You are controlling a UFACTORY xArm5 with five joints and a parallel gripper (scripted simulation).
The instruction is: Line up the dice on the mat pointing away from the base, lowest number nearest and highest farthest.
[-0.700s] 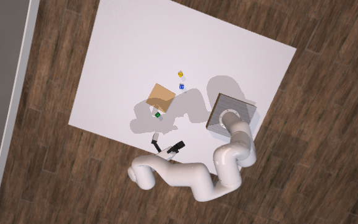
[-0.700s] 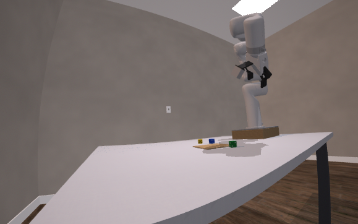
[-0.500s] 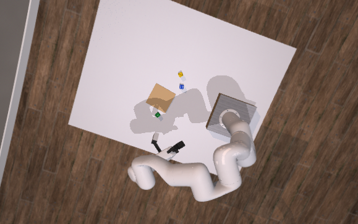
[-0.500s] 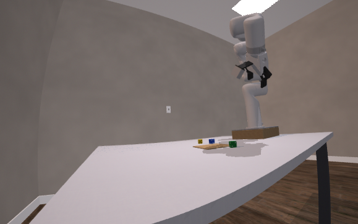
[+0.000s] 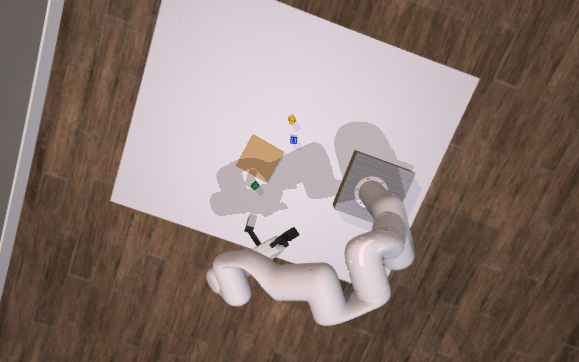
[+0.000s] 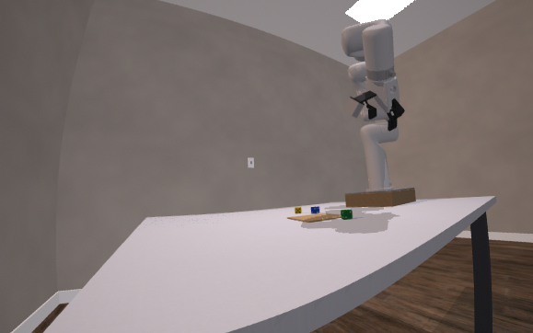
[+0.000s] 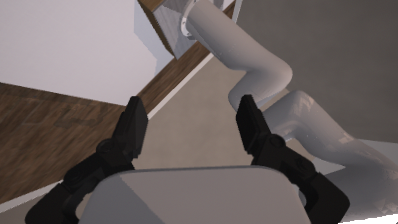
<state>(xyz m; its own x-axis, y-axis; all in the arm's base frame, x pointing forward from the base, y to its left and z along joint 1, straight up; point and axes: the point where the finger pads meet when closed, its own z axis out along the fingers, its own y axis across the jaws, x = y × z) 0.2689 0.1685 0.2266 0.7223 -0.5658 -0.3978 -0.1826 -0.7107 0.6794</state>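
Right now my hand is 350 mm to the left of the yellow die, 280 mm above it and 80 mm short of it. Also, from my hand: tan mat (290 mm below, 170 mm to the right, 170 mm ahead); then blue die (280 mm to the right, 280 mm below, 60 mm ahead); then green die (280 mm below, 160 mm ahead, 70 mm to the right).
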